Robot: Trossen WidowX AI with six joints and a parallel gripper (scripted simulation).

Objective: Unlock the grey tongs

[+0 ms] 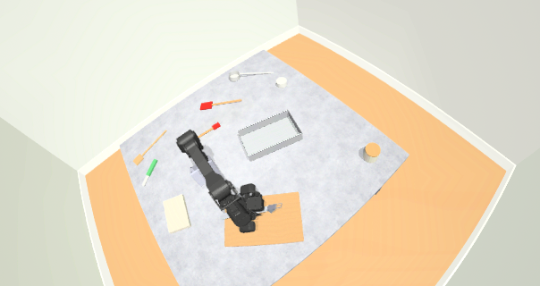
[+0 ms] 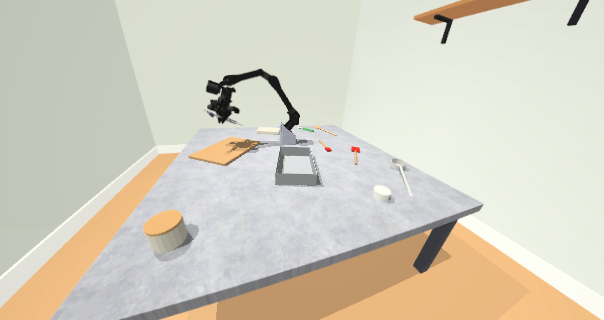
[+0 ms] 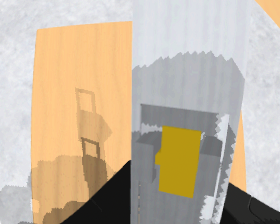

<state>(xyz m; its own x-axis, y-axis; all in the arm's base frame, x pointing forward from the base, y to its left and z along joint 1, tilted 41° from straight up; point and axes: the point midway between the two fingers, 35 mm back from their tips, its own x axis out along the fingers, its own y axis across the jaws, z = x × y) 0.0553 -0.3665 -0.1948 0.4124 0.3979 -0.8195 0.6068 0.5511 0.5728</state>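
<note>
Now: the yellow lock slider 40 mm above my gripper tip. Round my gripper tip: grey roasting tin: 360 mm to the left, 300 mm ahead, 140 mm below; wooden board: 160 mm below, 30 mm to the left, 10 mm behind; cream block: 350 mm behind, 320 mm to the left, 160 mm below.
</note>
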